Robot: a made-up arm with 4 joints. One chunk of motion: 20 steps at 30 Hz.
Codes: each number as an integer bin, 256 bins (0 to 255) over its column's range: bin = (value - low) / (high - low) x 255, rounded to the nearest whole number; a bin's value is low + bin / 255 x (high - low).
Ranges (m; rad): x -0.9..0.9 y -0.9..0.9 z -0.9..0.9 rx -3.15..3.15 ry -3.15..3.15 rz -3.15..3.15
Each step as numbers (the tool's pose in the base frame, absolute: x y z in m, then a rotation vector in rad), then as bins.
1 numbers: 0.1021 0.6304 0.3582 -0.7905 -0.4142 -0.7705
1 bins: 142 217 178 96 111 96
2 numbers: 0.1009 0.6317 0.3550 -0.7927 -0.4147 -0.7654
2 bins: 142 217 178 95 111 97
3 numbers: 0.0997 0.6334 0.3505 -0.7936 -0.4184 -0.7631
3 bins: 142 217 177 95 111 97
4 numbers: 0.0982 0.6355 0.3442 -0.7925 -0.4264 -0.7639
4 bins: 141 218 176 95 110 97
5 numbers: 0.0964 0.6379 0.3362 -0.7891 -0.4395 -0.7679
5 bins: 141 218 175 96 110 96
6 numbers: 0.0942 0.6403 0.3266 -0.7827 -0.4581 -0.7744
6 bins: 141 218 174 96 109 96
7 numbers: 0.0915 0.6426 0.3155 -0.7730 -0.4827 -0.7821
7 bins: 140 219 172 96 108 96
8 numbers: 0.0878 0.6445 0.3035 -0.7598 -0.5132 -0.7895
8 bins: 140 219 170 97 107 96
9 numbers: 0.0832 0.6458 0.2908 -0.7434 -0.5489 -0.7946
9 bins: 139 219 169 97 105 95
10 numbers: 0.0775 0.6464 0.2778 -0.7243 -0.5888 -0.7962
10 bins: 138 219 167 98 104 95
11 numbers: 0.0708 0.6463 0.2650 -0.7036 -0.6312 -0.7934
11 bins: 138 219 165 99 102 95
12 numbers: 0.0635 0.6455 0.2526 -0.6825 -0.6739 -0.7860
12 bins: 136 219 163 100 100 96
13 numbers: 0.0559 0.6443 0.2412 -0.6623 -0.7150 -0.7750
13 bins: 135 219 162 101 99 96
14 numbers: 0.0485 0.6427 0.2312 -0.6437 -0.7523 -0.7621
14 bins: 134 219 160 101 97 97
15 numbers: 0.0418 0.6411 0.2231 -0.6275 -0.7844 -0.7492
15 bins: 133 218 159 102 96 97
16 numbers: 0.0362 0.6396 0.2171 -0.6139 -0.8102 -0.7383
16 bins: 133 218 158 103 95 98
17 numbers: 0.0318 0.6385 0.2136 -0.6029 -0.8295 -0.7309
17 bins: 132 218 158 103 94 98
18 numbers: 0.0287 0.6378 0.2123 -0.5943 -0.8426 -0.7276
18 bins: 132 218 158 103 93 98
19 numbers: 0.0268 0.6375 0.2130 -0.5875 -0.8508 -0.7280
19 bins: 131 218 158 104 93 98
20 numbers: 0.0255 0.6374 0.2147 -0.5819 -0.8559 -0.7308
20 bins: 131 218 158 104 93 98
